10 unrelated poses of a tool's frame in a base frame.
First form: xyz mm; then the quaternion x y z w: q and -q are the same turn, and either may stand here.
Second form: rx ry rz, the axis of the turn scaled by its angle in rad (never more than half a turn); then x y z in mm. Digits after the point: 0 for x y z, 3 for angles.
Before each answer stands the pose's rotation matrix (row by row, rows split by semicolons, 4 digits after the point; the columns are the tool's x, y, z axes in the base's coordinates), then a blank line. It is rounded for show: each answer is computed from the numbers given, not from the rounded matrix.
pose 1, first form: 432, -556, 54, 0.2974, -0.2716, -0.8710, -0.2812
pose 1, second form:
-0.6649 -0.6514 -0.3653; 0.3283 -0.6943 0.6404; -0.6709 0.3059 0.6755

-0.797, 0.728, 2.334, 432, -556, 54
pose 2, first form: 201, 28, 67, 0.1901, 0.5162, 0.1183, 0.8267
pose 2, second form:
0.4391 0.0007 0.8984; 0.3918 0.8997 -0.1922; -0.8085 0.4364 0.3948

0.404, 1.096, 0.251, 201, 28, 67
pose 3, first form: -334, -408, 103, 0.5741, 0.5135, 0.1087, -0.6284
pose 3, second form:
0.4490 0.7262 -0.5206; 0.4530 0.3172 0.8332; 0.7702 -0.6099 -0.1866

-1.316, -1.177, -0.249, -334, -408, 103
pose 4, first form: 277, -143, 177, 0.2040, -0.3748, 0.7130, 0.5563
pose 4, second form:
-0.2978 -0.9463 -0.1261; 0.6404 -0.1000 -0.7615; 0.7080 -0.3075 0.6358

0.482, -0.885, 1.683, 277, -143, 177
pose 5, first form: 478, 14, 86, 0.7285, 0.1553, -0.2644, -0.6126
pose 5, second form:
0.8120 -0.0977 -0.5755; 0.5502 -0.2012 0.8104; -0.1950 -0.9747 -0.1096

-1.680, -0.358, 0.610, 478, 14, 86
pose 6, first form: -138, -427, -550, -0.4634, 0.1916, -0.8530, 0.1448
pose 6, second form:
-0.5286 0.0695 0.8460; -0.4246 -0.8846 -0.1927; 0.7351 -0.4611 0.4971

-1.335, 0.552, -2.458, -138, -427, -550
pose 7, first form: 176, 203, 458, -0.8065, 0.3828, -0.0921, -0.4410
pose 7, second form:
0.6899 -0.6987 -0.1891; -0.5363 -0.3179 -0.7819; 0.4862 0.6409 -0.5940

2.002, -0.950, 0.229, 176, 203, 458
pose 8, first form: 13, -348, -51, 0.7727, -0.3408, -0.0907, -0.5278
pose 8, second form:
0.7513 -0.6224 0.2196; -0.4309 -0.2106 0.8775; -0.4999 -0.7538 -0.4264

-1.846, 0.814, 0.217, 13, -348, -51
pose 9, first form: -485, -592, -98, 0.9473, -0.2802, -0.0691, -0.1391
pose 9, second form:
0.8334 -0.5501 -0.0530; -0.5116 -0.8043 0.3023; -0.2089 -0.2248 -0.9518

-2.738, 0.810, 0.200, -485, -592, -98
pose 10, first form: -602, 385, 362, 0.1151, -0.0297, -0.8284, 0.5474
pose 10, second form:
-0.3742 0.9001 -0.2232; -0.9137 -0.3990 -0.0768; -0.1582 0.1752 0.9717

0.273, -0.070, -1.963, -602, 385, 362
